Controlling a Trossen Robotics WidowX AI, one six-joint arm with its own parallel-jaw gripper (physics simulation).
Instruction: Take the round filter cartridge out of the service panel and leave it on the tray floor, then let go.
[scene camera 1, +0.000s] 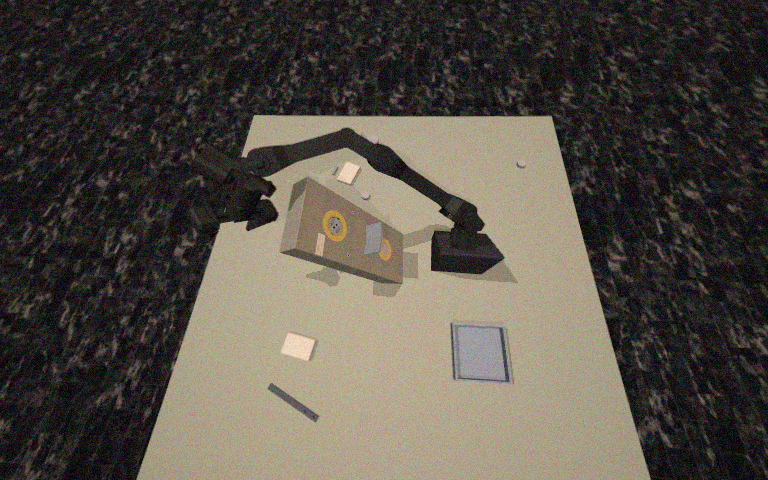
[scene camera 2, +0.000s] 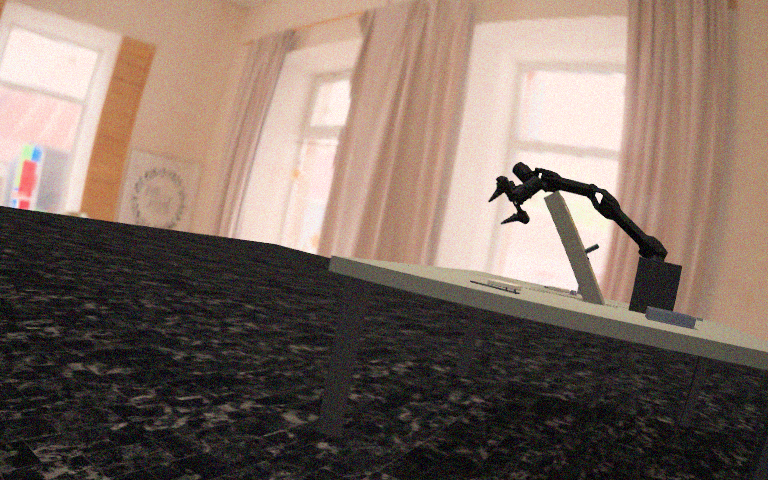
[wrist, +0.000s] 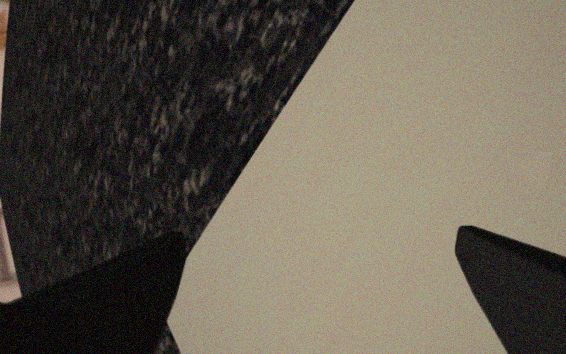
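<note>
The round filter cartridge shows as a grey disc with small dark holes, inside a yellow ring on the face of the brown service panel. The panel stands tilted on the table. The cartridge does not show in scene camera 2 or the wrist view. My gripper is open and empty. It hangs high above the table, beyond the panel's left end in scene camera 1 and in front of its upper end in scene camera 2. The blue-grey tray lies flat at the lower right in scene camera 1, empty.
A grey-blue flap stands out from the panel, partly over a second yellow ring. A pale block and a dark grey bar lie on the table. Another pale block lies behind the panel, near a small round piece.
</note>
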